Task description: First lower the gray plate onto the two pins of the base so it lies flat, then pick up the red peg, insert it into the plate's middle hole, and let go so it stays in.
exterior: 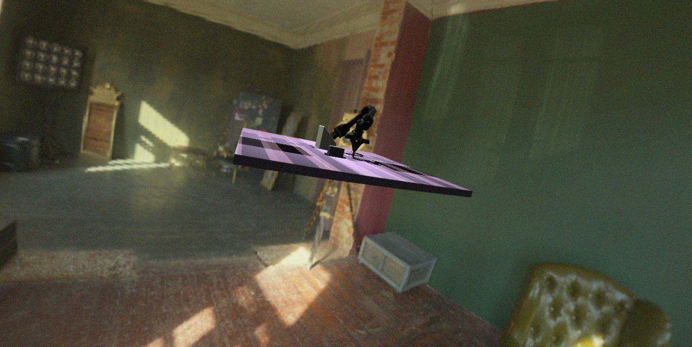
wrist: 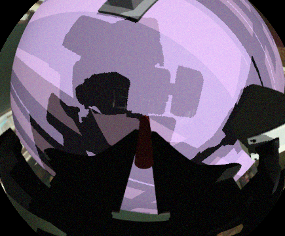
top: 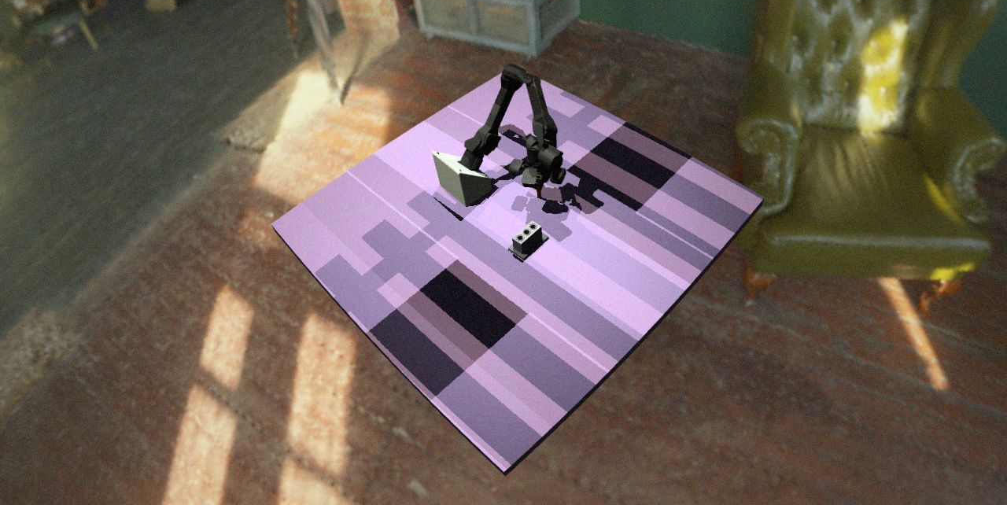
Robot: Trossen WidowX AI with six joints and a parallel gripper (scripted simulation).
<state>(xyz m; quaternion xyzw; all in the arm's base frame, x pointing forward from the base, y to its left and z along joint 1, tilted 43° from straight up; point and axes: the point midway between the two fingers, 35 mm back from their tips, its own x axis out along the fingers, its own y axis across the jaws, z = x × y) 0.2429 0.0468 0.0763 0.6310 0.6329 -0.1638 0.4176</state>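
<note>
My gripper tip is 190 mm to the left of the gray plate and 100 mm short of it. From my gripper tip the other things lie so: red peg right at my gripper tip.
</note>
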